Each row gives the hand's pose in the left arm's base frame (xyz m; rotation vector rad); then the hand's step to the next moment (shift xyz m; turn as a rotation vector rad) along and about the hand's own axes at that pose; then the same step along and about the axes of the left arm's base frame.
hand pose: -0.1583 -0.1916 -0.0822 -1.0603 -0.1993 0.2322
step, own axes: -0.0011 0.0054 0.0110 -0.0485 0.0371 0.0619
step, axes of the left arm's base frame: -0.0045 0.0114 0.0004 -0.0667 0.0554 -0.0056
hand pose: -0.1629 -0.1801 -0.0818 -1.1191 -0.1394 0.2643
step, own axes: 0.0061 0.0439 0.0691 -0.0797 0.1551 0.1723
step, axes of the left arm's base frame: -0.0170 0.0797 -0.0099 -0.1399 0.1910 -0.0636
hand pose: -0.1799 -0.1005 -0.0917 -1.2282 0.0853 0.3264
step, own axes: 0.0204 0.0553 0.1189 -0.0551 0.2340 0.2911
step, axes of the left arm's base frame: -0.0099 0.1315 -0.0149 -0.1526 0.3302 -0.1010
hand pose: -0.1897 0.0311 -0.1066 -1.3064 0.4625 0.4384
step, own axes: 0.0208 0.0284 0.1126 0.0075 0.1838 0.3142
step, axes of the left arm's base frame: 0.0102 0.1169 -0.0123 -0.0712 0.3454 -0.0907
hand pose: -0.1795 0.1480 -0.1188 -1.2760 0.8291 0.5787
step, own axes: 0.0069 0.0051 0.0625 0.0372 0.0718 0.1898
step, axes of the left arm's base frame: 0.0135 0.0615 -0.0038 0.0069 0.1979 -0.0578
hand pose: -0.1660 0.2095 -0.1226 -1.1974 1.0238 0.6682
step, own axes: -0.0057 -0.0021 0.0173 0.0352 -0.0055 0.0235
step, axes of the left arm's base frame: 0.0043 0.0165 0.0066 0.0261 0.0179 -0.0287
